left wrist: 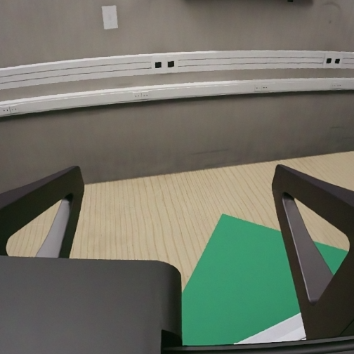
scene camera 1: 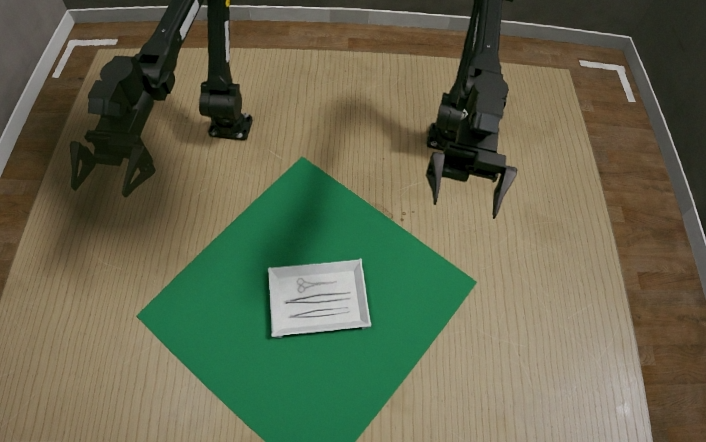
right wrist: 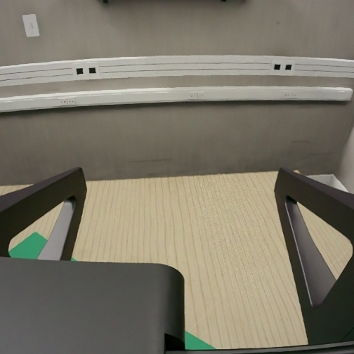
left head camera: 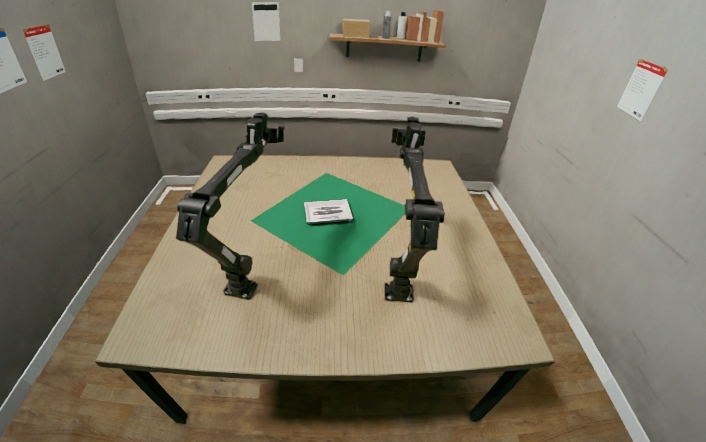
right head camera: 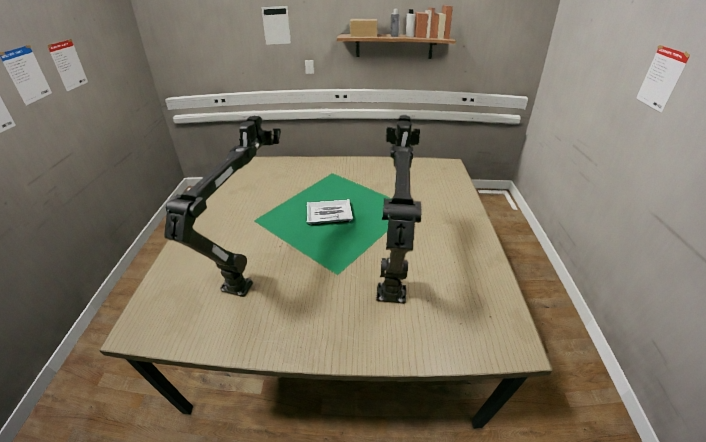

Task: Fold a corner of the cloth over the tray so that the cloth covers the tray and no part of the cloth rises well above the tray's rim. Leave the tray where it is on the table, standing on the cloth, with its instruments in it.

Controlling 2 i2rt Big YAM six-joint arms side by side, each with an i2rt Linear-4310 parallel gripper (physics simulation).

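A green cloth (left head camera: 291, 229) (right head camera: 291, 229) (scene camera 1: 323, 374) (left wrist: 240, 280) lies flat on the table, turned like a diamond. A white tray (left head camera: 329, 221) (right head camera: 330, 221) (scene camera 1: 317, 331) stands near its middle, uncovered. Scissors (scene camera 1: 317, 283) and two tweezers-like instruments (scene camera 1: 318, 297) lie in the tray. My left gripper (scene camera 1: 464, 209) (left wrist: 177, 175) is open and empty, high above the table, beyond the cloth's edge. My right gripper (scene camera 1: 98, 191) (right wrist: 180, 178) is open and empty, high up at the left of the scene view. No part of the cloth is between either gripper's fingers.
The wooden table (left head camera: 323, 333) (right head camera: 323, 333) carries both arm bases (left head camera: 240, 288) (left head camera: 399, 291). In the head views, walls stand beyond the table, and a shelf (left head camera: 388, 41) (right head camera: 395, 39) with books and bottles hangs at the back.
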